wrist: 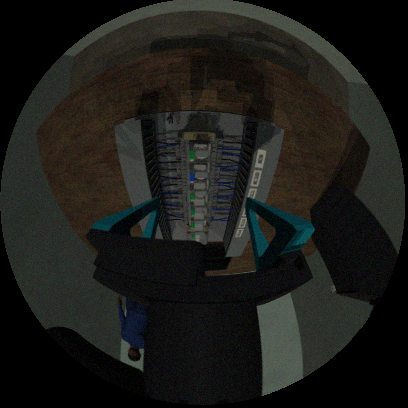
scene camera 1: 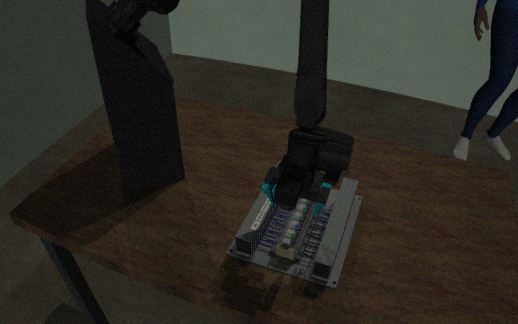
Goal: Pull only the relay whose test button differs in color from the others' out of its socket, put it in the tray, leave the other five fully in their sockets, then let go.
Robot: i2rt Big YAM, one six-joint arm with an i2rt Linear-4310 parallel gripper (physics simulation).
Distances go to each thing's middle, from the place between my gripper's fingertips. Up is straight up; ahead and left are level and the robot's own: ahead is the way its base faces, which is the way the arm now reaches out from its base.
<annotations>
I see my gripper 11 cm above the grey panel (scene camera 1: 263, 256), 6 cm to the right of it and 1 cm past it.
</annotations>
